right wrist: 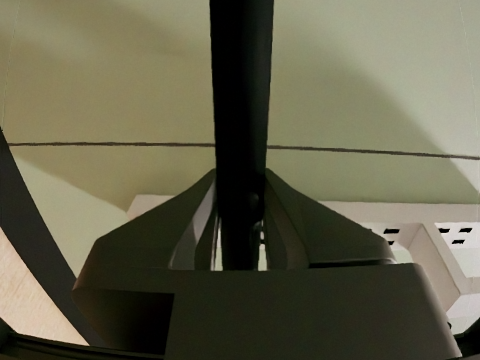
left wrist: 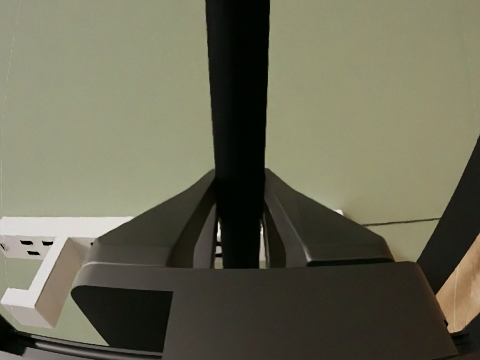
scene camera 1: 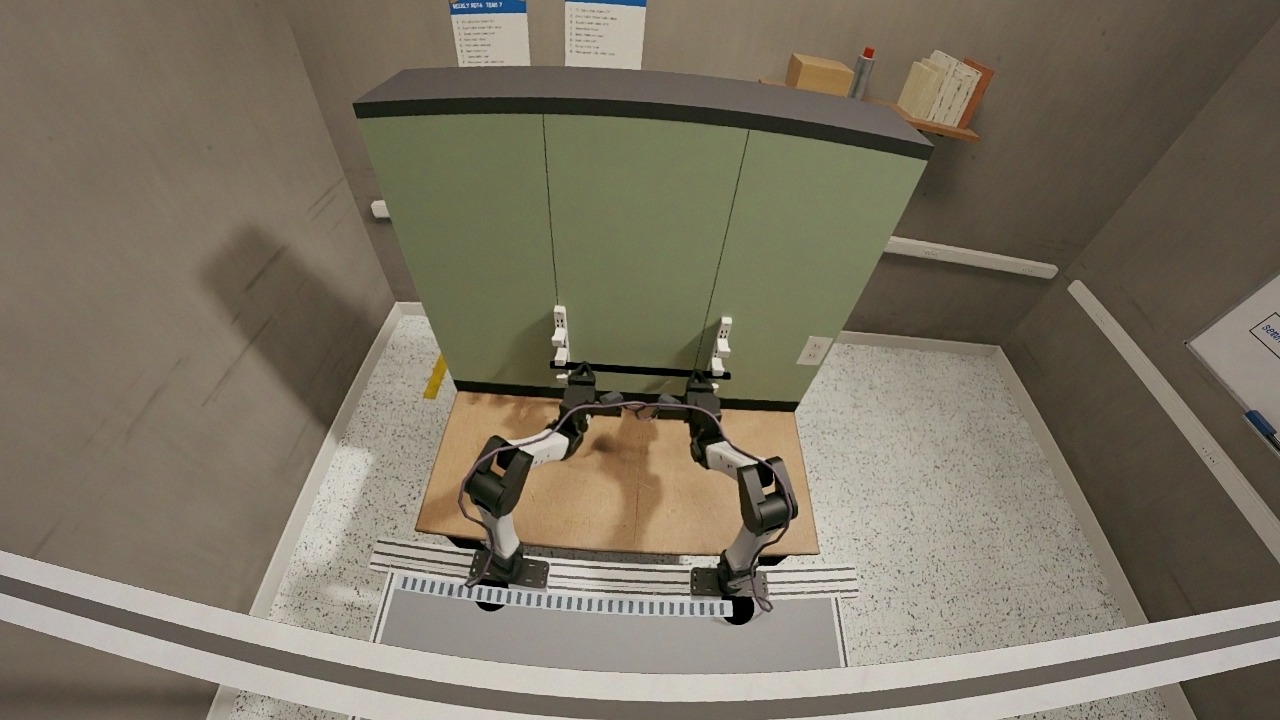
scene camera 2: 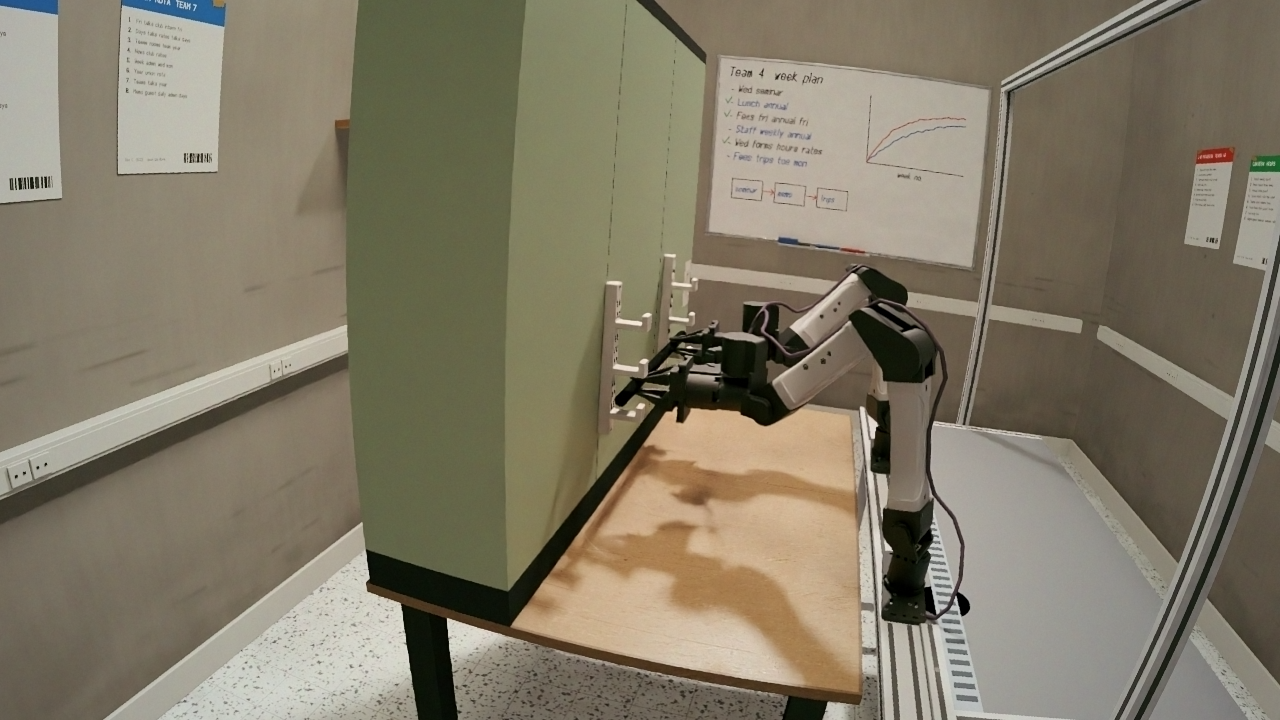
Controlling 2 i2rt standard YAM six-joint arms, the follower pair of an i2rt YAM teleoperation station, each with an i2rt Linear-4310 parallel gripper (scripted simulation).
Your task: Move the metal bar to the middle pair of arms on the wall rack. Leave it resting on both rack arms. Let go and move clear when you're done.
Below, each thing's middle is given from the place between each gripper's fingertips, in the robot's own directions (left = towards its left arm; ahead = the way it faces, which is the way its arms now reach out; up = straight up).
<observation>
My left hand is 150 mm to the left of the black metal bar [scene camera 1: 595, 367].
The black metal bar lies 15 cm to the left of my right hand.
</observation>
